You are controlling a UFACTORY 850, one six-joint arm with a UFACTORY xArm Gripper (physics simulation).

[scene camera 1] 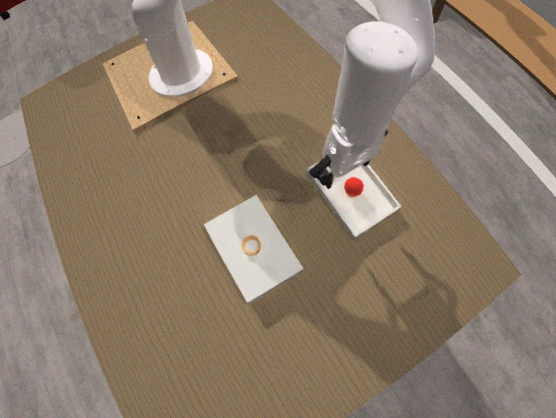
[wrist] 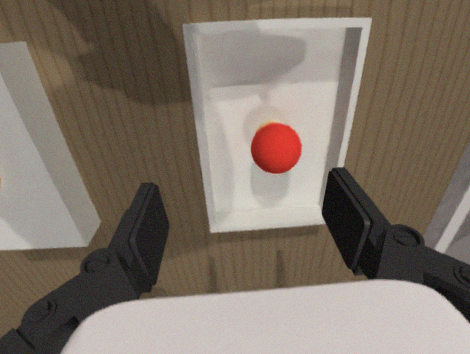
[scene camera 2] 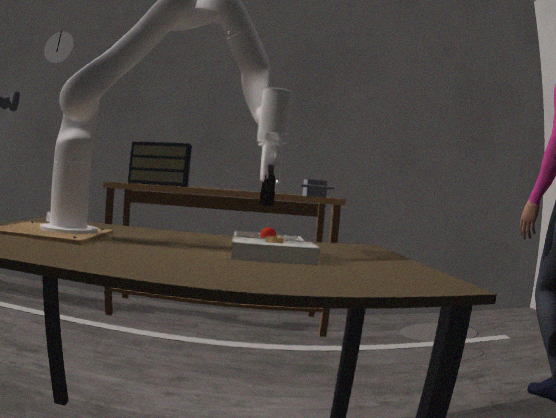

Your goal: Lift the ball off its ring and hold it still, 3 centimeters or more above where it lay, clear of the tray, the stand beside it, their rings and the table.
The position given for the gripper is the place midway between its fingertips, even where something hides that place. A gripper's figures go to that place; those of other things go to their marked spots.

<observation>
The gripper (wrist: pixel 244 198) is 13 cm from the lens. A red ball (wrist: pixel 276 148): 19 cm from the lens.
</observation>
